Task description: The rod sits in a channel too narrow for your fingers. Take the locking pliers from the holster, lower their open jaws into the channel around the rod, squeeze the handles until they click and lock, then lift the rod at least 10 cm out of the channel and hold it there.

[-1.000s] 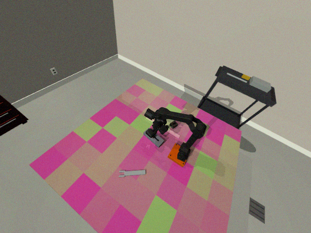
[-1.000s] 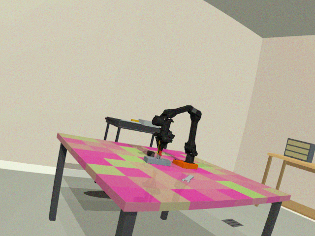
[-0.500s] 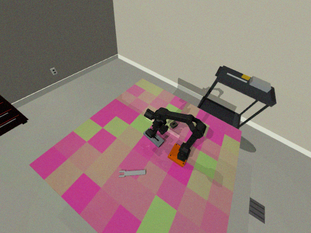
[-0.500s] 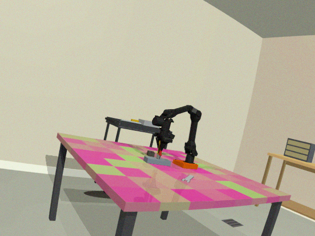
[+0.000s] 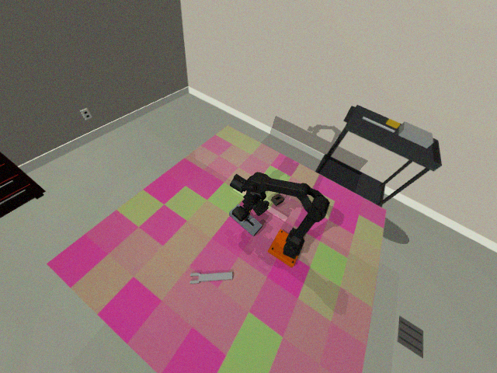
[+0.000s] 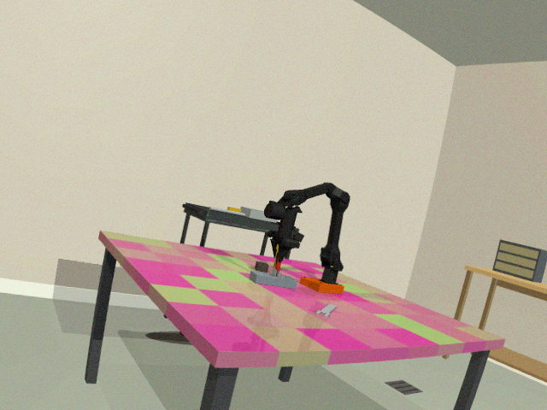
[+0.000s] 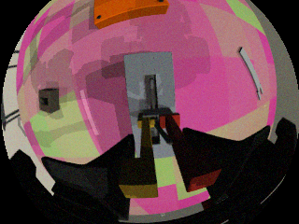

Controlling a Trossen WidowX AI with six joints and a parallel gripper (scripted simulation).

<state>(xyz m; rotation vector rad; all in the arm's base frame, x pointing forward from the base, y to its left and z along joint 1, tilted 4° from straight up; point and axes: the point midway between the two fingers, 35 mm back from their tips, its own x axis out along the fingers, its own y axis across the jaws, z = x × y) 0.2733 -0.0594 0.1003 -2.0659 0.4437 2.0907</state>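
Right now the yellow handle is 1 cm to the right of my gripper tip and 1 cm behind it. Also, from my gripper tip: grey rod: 9 cm below; grey holster: 21 cm to the right, 13 cm behind, 9 cm below; grey channel block: 8 cm below.
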